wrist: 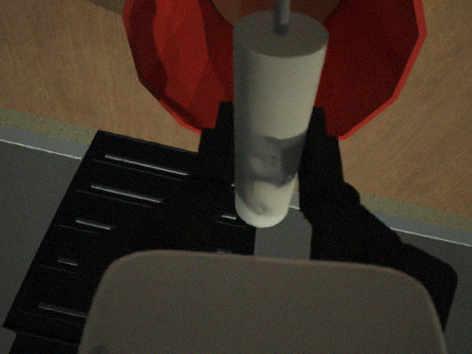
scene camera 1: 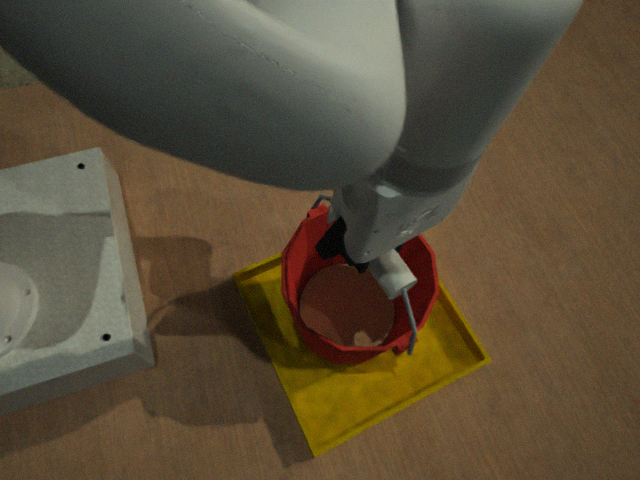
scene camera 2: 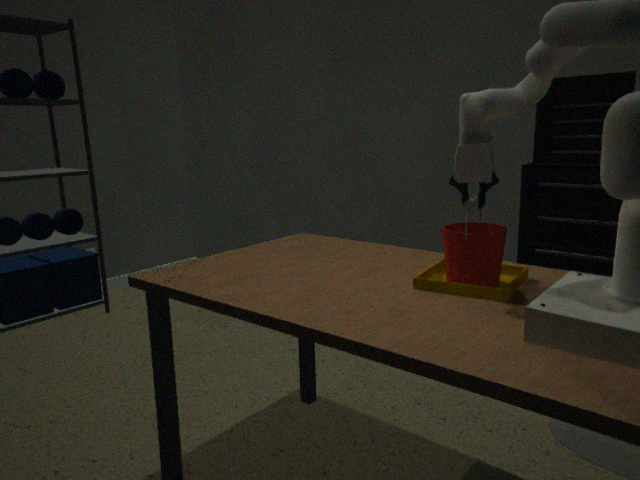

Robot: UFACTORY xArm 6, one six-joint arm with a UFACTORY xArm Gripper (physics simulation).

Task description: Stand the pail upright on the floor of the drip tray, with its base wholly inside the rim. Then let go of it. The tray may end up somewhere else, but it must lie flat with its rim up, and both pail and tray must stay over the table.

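Places are measured from the arm's base along level axes (x ahead, y left, z up), in metres.
Pixels of known places: gripper, fingertip midpoint: (wrist: 269, 125) (scene camera 1: 370, 251) (scene camera 2: 473, 207); arm's base at its link origin: (scene camera 2: 636, 295).
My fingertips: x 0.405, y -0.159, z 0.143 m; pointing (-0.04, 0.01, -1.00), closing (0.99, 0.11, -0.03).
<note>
For each thing: its top centre in the pictures, then the offset to it from my fingertips. Level surfaces: height alone.
- yellow drip tray at its top centre: (scene camera 1: 358, 315) (scene camera 2: 471, 272) dx +0.004, dy -0.014, dz -0.189 m
- pail's white handle grip at its top centre: (wrist: 266, 168) (scene camera 1: 374, 237) (scene camera 2: 473, 197) dx +0.000, dy +0.002, dz +0.027 m
- wooden table at its surface level: dz -0.223 m
The red pail (scene camera 1: 346, 351) (scene camera 2: 474, 255) (wrist: 370, 65) is upright, its base within the outline of the yellow drip tray (scene camera 1: 356, 397) (scene camera 2: 460, 290). The tray lies flat on the table with its rim up. The tray's near rim hides the pail's base in scene camera 2, so contact with the tray floor cannot be told. The pail's white handle grip (scene camera 1: 391, 274) (scene camera 2: 473, 202) (wrist: 275, 95) stands above the pail on its wire bail. My gripper (scene camera 2: 473, 203) (wrist: 269, 125) is shut on that grip, with one black finger on each side. In scene camera 1 the arm partly hides the fingers.
The robot's pale base block (scene camera 1: 118, 289) (scene camera 2: 573, 320) stands on the wooden table (scene camera 1: 206, 392) (scene camera 2: 310, 279), beside the tray. A dark drawer cabinet (scene camera 2: 527, 217) (wrist: 135, 175) stands beyond the table. A shelf rack (scene camera 2: 85, 134) stands at the far left in scene camera 2.
</note>
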